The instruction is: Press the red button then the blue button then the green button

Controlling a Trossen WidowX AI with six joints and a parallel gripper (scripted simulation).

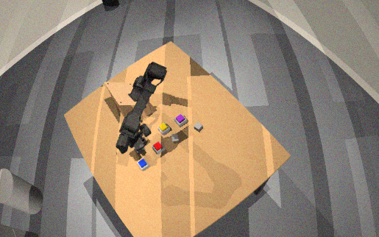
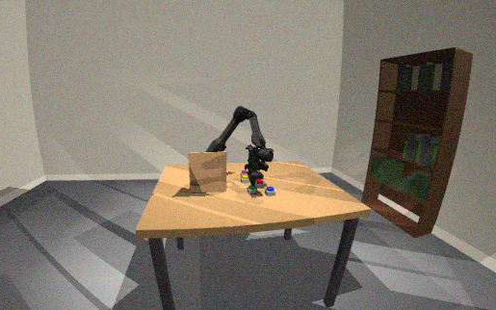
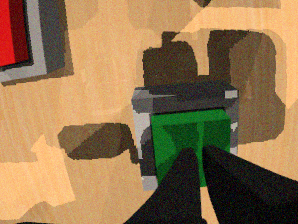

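Now: the red button 7 cm ahead of my gripper tip, 8 cm to the left of it and 1 cm below it. Also, from my gripper tip: green button (1 cm below); blue button (9 cm ahead, 4 cm to the right, 1 cm below); yellow button (17 cm to the left, 1 cm below).
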